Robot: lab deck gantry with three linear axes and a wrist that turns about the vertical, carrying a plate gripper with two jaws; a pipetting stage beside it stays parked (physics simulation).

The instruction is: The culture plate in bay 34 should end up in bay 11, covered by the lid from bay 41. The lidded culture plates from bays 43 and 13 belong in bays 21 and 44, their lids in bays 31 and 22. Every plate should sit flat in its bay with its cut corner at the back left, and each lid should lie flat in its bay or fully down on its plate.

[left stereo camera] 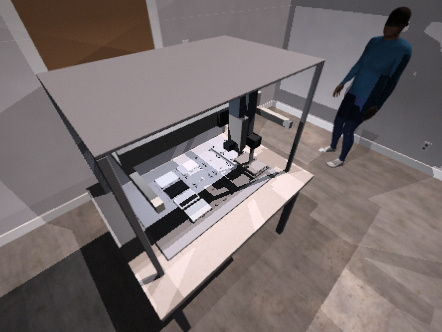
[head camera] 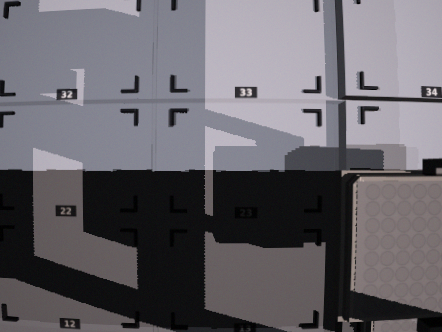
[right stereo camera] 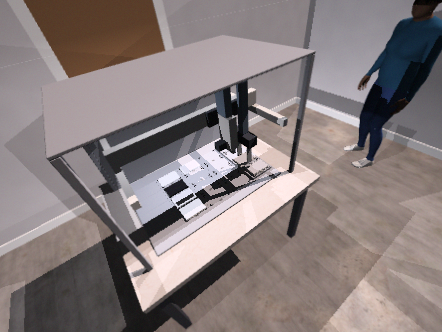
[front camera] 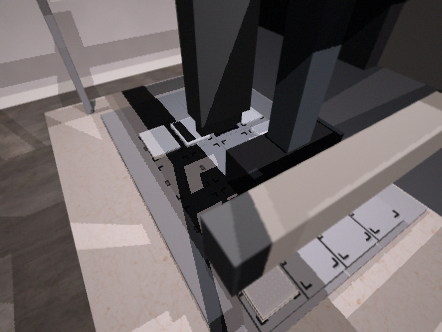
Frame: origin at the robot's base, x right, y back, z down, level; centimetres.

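Seen in the pictures: gripper, between the fingertips: (left stereo camera: pixel 245 158) (right stereo camera: pixel 244 158); robot's base, origin of its link: (left stereo camera: pixel 193 222) (right stereo camera: pixel 186 221) (front camera: pixel 139 137).
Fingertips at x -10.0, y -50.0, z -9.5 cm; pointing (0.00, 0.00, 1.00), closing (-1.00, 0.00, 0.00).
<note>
Offsets run from my fingertips to a thing's middle. "spot": to the spot under its first point.
My gripper (left stereo camera: pixel 246 158) (right stereo camera: pixel 245 156) is shut on a plate {dx +0.0, dy +0.0, dz +0.3 cm} (head camera: pixel 395 235) (left stereo camera: pixel 243 159) and holds it flat above the right part of the deck. Round wells show and its back left corner is cut; whether it wears a lid I cannot tell. The front camera's view of it is blocked. Flat white pieces lie at bay 11 {spot: dx +5.6, dy +42.8, dz +8.1 cm} (front camera: pixel 160 141) (left stereo camera: pixel 198 210), bay 21 {spot: dx -4.3, dy +41.8, dz +8.0 cm} (front camera: pixel 190 132) (left stereo camera: pixel 186 198), bay 41 {spot: dx -25.0, dy +44.1, dz +8.7 cm} (left stereo camera: pixel 167 180) and seemingly bay 42 {spot: dx -25.0, dy +26.0, dz +8.1 cm} (left stereo camera: pixel 190 166). Deep shadow hides bay 31. Bays 22, 23, 32 and 33 show bare, as does bay 34 {spot: dx -15.6, dy -9.2, dz +8.0 cm} (front camera: pixel 345 237).
Another plate {dx +5.7, dy -5.6, dz +7.3 cm} (front camera: pixel 270 292) (left stereo camera: pixel 258 167) (right stereo camera: pixel 261 166) stands at bay 14, close to the held one. A beige beam (front camera: pixel 325 180) crosses the front view. The parked pipetting stage (front camera: pixel 220 65) hangs near the gripper column. Thin posts (left stereo camera: pixel 305 117) carry the roof.
</note>
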